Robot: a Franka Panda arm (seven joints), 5 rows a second.
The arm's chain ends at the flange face. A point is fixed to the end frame.
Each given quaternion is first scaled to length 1.
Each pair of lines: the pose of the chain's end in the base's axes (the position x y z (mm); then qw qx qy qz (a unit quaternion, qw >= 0)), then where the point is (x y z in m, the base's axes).
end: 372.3, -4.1, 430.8, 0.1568, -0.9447, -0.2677, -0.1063
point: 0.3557 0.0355 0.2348
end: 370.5, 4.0, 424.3, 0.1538, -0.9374, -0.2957, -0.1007
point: 0.3519 0.0401 0.2278
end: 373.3, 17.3, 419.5, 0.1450, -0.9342, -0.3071, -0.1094
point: 0.3591 0.0506 0.2221
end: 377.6, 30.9, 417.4, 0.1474, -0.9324, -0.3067, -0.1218
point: 0.3679 0.0668 0.2202
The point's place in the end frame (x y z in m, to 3 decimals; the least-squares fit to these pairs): -0.051 0.006 0.194
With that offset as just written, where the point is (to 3 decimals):
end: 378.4, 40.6, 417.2, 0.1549, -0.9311, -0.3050, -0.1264
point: 0.369 0.080 0.221
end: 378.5, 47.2, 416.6, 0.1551, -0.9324, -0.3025, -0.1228
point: 0.368 0.086 0.220
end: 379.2, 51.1, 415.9, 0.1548, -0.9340, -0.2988, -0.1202
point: 0.368 0.090 0.219
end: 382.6, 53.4, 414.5, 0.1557, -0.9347, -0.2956, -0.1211
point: 0.372 0.093 0.218
